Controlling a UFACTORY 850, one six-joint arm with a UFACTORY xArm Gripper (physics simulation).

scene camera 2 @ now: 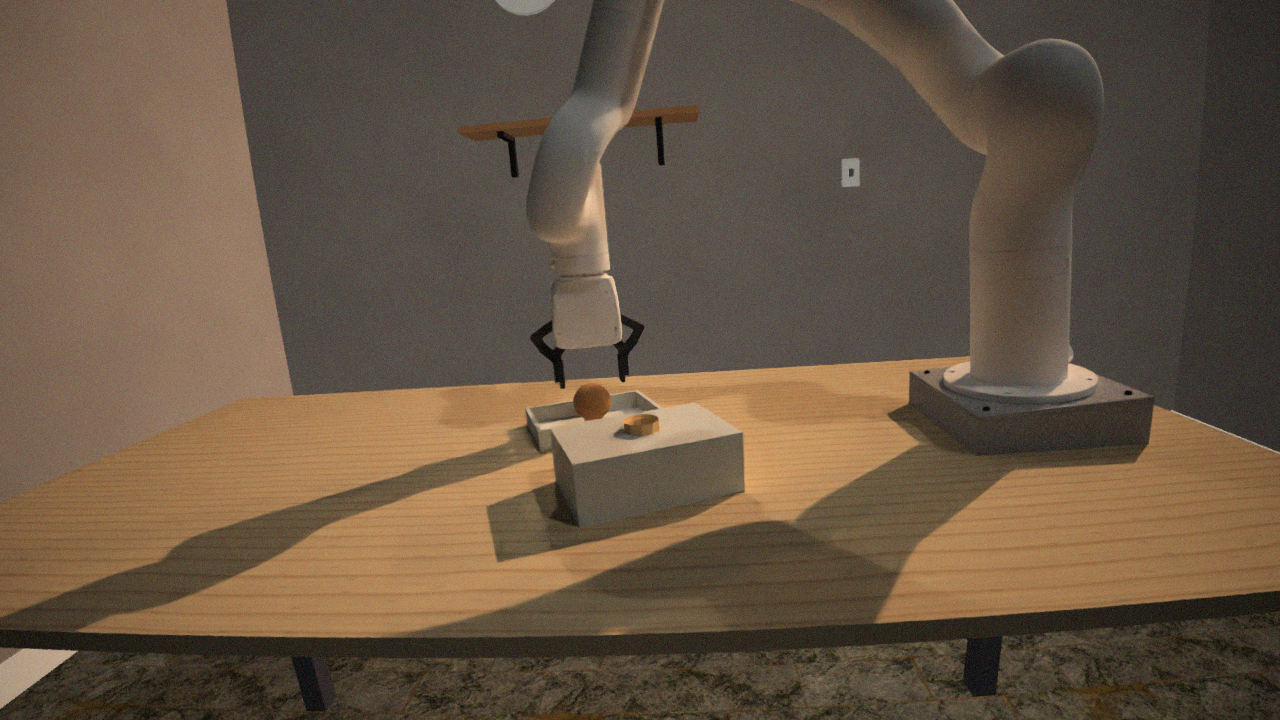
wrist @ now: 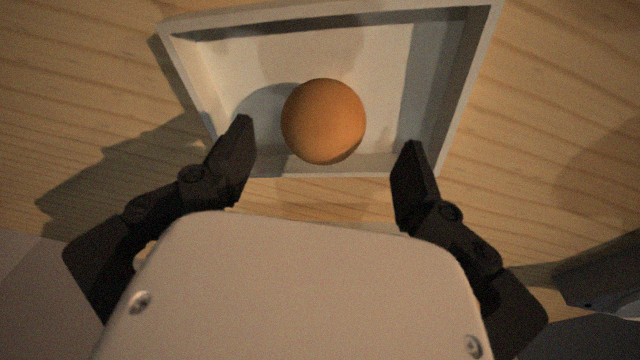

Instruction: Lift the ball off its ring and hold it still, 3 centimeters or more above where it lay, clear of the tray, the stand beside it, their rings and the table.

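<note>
An orange ball (scene camera 2: 591, 401) (wrist: 323, 121) rests in the pale tray (scene camera 2: 540, 430) (wrist: 462, 95); the ring under it is mostly hidden. My gripper (scene camera 2: 592, 383) (wrist: 326, 147) is open and empty. Its fingertips are a little above the ball in the scene view. In the wrist view one finger is to the left and one to the right of the ball, both apart from it. The pale stand (scene camera 2: 651, 479) is beside the tray, on the near side in the scene view, and bears an empty orange ring (scene camera 2: 640, 429) on its top.
The wooden table (scene camera 2: 402, 555) (wrist: 540, 120) carries the tray and the stand. The robot's base block (scene camera 2: 1065, 429) is at the right rear of the table. A wooden shelf (scene camera 2: 675, 114) is on the back wall behind the arm.
</note>
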